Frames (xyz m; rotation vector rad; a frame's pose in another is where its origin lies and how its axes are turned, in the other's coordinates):
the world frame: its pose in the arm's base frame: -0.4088 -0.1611 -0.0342 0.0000 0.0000 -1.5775
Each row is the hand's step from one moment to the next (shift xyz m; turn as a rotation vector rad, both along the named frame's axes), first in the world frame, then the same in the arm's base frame.
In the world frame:
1: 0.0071 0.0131 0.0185 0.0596 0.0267 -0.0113
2: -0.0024 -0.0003 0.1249 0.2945 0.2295 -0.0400
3: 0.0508 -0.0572 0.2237 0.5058 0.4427 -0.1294
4: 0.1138 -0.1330 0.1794 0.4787 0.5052 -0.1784
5: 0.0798 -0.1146 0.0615 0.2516 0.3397 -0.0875
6: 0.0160 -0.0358 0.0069 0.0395 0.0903 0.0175
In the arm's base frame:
1: 0.0131 -0.0072 0.0185 0.0263 -0.0598 -0.0113
2: -0.0003 0.0024 0.1249 0.2275 -0.2960 -0.0400
3: -0.0575 -0.0504 0.2237 0.4393 -0.5088 -0.1294
4: -0.1338 -0.1129 0.1794 0.5020 -0.4821 -0.1784
5: -0.1151 -0.0790 0.0615 0.3380 -0.2539 -0.0875
6: -0.0359 -0.0158 0.0069 0.0900 -0.0401 0.0175

